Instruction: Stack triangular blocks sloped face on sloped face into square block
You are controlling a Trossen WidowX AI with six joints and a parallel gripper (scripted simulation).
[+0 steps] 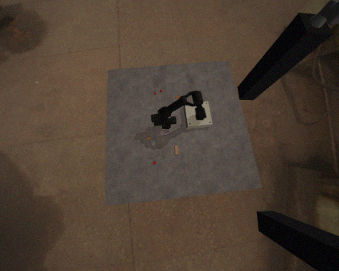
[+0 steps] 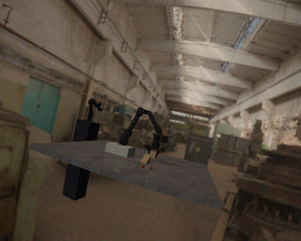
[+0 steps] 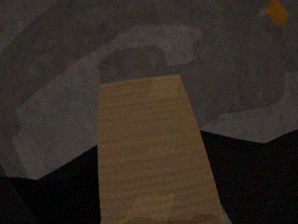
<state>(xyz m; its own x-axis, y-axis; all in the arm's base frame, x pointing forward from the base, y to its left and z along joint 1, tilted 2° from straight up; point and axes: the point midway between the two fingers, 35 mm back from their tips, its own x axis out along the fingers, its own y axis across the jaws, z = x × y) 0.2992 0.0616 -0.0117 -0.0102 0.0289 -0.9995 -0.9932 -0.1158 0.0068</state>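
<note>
Now: the tan triangular block 1 cm to the right of my gripper tip and 1 cm above it. From my gripper tip the other things lie so: orange bit 15 cm ahead, 12 cm to the left, 3 cm below.
</note>
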